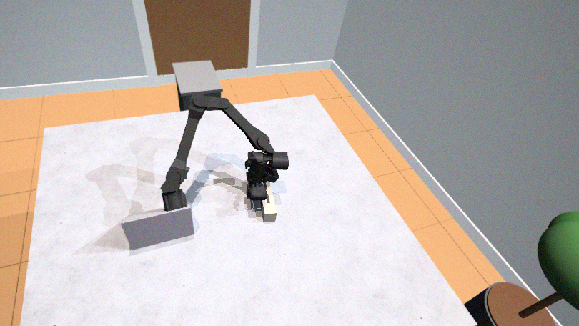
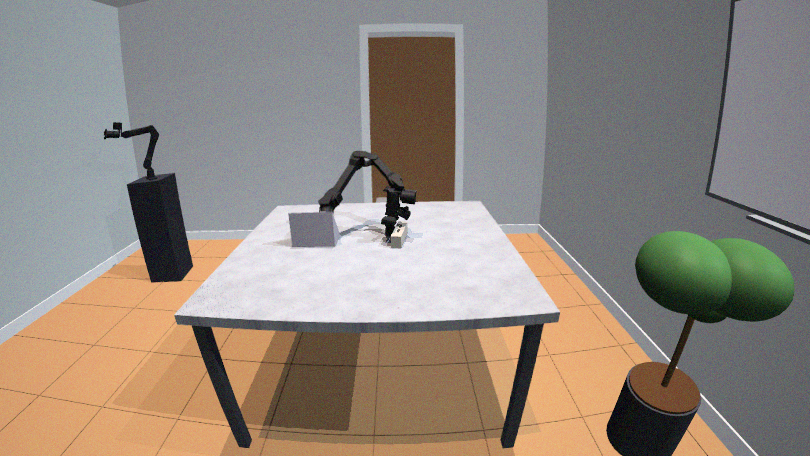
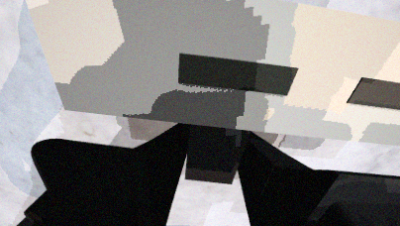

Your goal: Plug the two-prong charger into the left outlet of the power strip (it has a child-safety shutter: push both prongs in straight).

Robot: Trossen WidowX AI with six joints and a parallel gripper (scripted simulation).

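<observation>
My gripper tip is 2 cm short of the charger, 1 cm to the left of it and 1 cm below it.
</observation>
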